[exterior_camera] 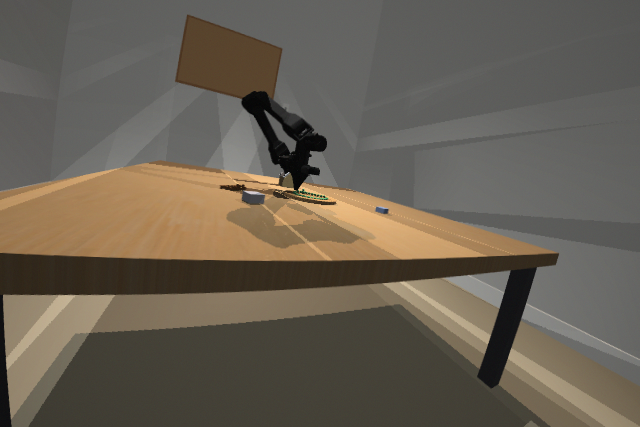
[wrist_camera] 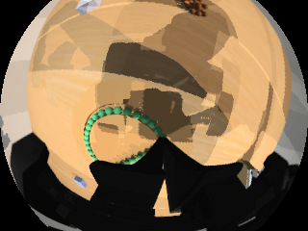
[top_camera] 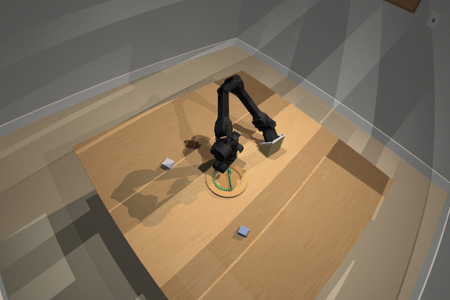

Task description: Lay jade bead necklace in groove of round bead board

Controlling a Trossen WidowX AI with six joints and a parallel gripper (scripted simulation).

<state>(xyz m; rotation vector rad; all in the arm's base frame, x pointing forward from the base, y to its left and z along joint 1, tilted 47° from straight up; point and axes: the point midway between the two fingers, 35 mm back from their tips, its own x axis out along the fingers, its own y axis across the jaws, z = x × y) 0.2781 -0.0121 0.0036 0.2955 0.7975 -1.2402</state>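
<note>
Right now my gripper tip is 50 mm to the right of the round wooden bead board, 30 mm short of it and 10 mm above it. Also, from my gripper tip: blue block (310 mm to the left, 130 mm ahead, 10 mm below); then pale grey block (240 mm ahead, 160 mm to the right, 10 mm below).
</note>
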